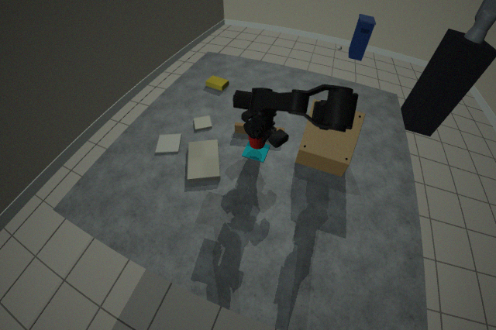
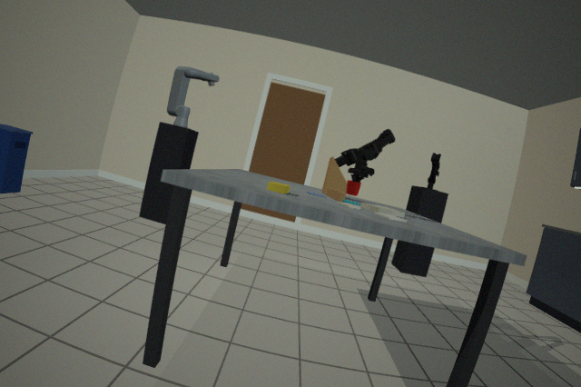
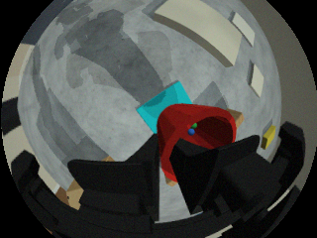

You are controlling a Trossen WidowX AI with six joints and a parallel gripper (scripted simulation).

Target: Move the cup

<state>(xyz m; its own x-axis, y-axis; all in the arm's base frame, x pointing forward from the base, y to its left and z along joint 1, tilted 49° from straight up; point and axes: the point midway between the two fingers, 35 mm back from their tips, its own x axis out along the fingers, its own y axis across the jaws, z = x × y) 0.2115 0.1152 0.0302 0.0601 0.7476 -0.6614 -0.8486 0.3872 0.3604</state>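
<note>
Now: the teal pad 90 mm below my gripper tip, 20 mm ahead of it and 10 mm to the right of it. From my gripper tip the other things lie so: red cup: 30 mm ahead, 20 mm to the right; then wooden rail: 110 mm to the right, 60 mm below, 40 mm ahead; then yellow block: 400 mm to the right, 370 mm ahead, 60 mm below.
</note>
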